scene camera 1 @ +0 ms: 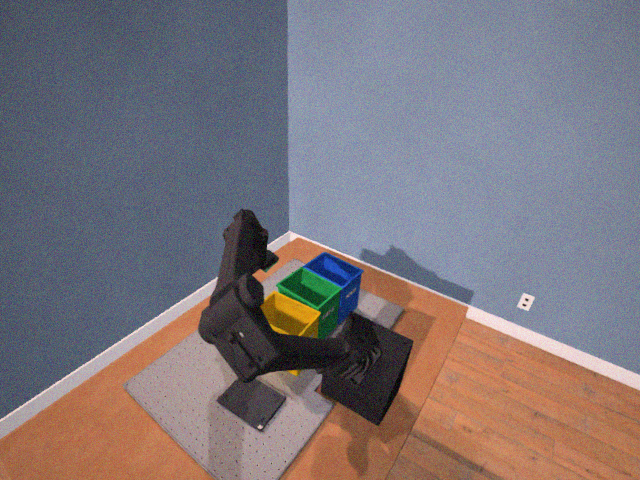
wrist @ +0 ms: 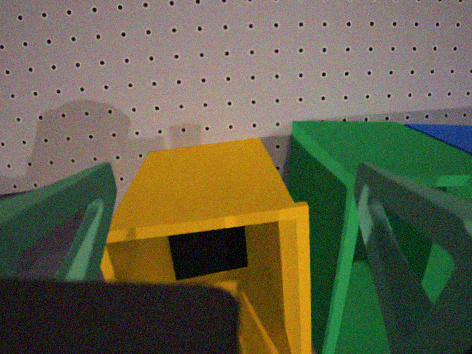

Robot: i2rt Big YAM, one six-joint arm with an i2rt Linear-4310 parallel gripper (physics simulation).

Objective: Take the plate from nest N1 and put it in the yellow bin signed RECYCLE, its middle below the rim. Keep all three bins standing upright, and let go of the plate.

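Frame: origin at the arm's base, x ahead, y left, z up, level; metres.
Where they show: gripper, fingertip midpoint: [wrist: 235,175]; arm's base at its link origin: [scene camera 1: 358,359].
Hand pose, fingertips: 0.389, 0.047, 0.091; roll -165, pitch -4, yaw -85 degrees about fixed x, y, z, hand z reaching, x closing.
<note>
Things, the pixels of their top centre, and the offset from my fingertips, as dx, dy, dz. "spot": a spot on its surface instead. Level surfaces: height alone.
- yellow bin at its top centre: [wrist: 218,333] [scene camera 1: 284,313] -0.137, -0.003, -0.054
- green bin at its top centre: [wrist: 421,292] [scene camera 1: 309,286] -0.103, -0.146, -0.054
- blue bin at its top centre: [scene camera 1: 332,268] -0.096, -0.276, -0.054
- black plate at its top centre: [wrist: 205,229] -0.139, +0.008, -0.201
- dark flat square piece at a spot on its surface: [scene camera 1: 251,404] spot: -0.212, +0.203, -0.222
- grey perforated mat at its surface level: dz -0.234
The yellow bin [scene camera 1: 294,316] [wrist: 200,187] stands upright beside the green bin [scene camera 1: 326,328] [wrist: 360,145], which stands upright beside the blue bin [scene camera 1: 349,304] [wrist: 450,134], also upright. The black plate [wrist: 209,252] shows in part inside the yellow bin, below its rim, in the wrist view; in the scene view it cannot be made out. My gripper [scene camera 1: 269,262] [wrist: 235,175] is open with its fingers wide apart, apart from the plate and above the bins. The sign on the yellow bin is hidden by the arm in the scene view.
A dark flat square piece [scene camera 1: 251,404] lies on the grey perforated mat [scene camera 1: 170,392] [wrist: 225,65], in front of the bins. The black arm base [scene camera 1: 390,372] stands to the right of the yellow bin. Blue walls rise behind the bins.
</note>
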